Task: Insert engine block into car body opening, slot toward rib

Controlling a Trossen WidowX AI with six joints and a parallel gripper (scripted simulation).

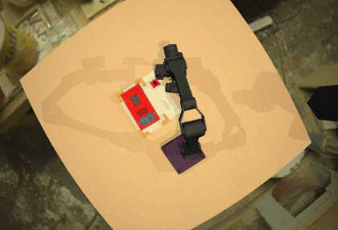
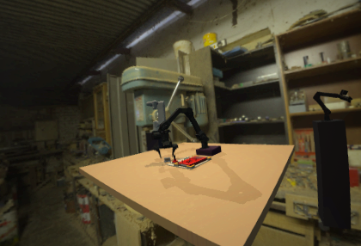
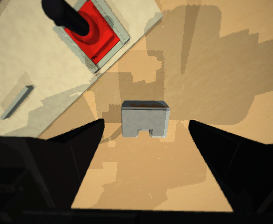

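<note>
My gripper tip is 1 cm above the engine block. The rest, counted from my gripper tip: black peg 9 cm to the left, 3 cm ahead, 1 cm above.
</note>
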